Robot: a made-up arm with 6 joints. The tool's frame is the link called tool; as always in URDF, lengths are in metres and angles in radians.
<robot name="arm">
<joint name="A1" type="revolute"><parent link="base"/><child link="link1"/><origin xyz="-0.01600 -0.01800 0.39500" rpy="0.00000 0.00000 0.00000"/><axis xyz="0 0 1"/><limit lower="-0.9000" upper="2.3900"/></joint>
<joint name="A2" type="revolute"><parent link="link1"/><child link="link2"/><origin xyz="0.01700 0.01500 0.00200" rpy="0.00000 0.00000 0.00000"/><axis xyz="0.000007 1 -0.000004"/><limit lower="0.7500" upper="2.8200"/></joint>
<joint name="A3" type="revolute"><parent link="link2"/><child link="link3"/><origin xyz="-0.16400 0.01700 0.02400" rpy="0.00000 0.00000 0.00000"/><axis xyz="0.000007 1 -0.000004"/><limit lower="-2.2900" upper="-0.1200"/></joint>
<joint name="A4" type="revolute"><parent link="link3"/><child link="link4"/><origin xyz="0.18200 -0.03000 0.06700" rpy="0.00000 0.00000 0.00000"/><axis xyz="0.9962 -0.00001 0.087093"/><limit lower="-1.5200" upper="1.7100"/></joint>
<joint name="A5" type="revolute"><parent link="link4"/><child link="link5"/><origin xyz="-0.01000 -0.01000 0.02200" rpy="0.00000 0.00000 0.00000"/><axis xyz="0.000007 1 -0.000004"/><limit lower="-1.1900" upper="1.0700"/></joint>
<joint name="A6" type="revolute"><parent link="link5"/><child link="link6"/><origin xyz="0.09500 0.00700 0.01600" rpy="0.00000 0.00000 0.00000"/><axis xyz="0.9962 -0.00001 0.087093"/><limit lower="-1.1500" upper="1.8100"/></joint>
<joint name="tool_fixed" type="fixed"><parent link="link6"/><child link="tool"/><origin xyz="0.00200 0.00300 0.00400" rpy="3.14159 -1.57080 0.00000"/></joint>
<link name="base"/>
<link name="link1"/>
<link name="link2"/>
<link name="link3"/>
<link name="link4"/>
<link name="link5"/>
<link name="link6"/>
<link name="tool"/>
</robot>
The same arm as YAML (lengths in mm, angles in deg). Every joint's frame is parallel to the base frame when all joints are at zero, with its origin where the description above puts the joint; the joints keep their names.
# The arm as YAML. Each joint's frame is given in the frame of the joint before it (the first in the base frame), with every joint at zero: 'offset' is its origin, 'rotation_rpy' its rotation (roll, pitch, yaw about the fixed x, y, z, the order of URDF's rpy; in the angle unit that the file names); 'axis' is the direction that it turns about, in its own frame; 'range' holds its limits. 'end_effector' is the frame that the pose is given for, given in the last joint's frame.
length_unit: mm
angle_unit: deg
chain:
  - id: A1
    offset: [-16.0, -18.0, 395.0]
    rotation_rpy: [0.0, 0.0, 0.0]
    axis: "+z"
    range: [-51.57, 136.94]
  - id: A2
    offset: [17.0, 15.0, 2.0]
    rotation_rpy: [0.0, 0.0, 0.0]
    axis: "+y"
    range: [42.97, 161.57]
  - id: A3
    offset: [-164.0, 17.0, 24.0]
    rotation_rpy: [0.0, 0.0, 0.0]
    axis: "+y"
    range: [-131.21, -6.88]
  - id: A4
    offset: [182.0, -30.0, 67.0]
    rotation_rpy: [0.0, 0.0, 0.0]
    axis: [0.9962, 0.0, 0.0871]
    range: [-87.09, 97.98]
  - id: A5
    offset: [-10.0, -10.0, 22.0]
    rotation_rpy: [0.0, 0.0, 0.0]
    axis: "+y"
    range: [-68.18, 61.31]
  - id: A6
    offset: [95.0, 7.0, 16.0]
    rotation_rpy: [0.0, 0.0, 0.0]
    axis: [0.9962, 0.0, 0.0871]
    range: [-65.89, 103.71]
end_effector:
  offset: [2.0, 3.0, 4.0]
  rotation_rpy: [180.0, -90.0, 0.0]

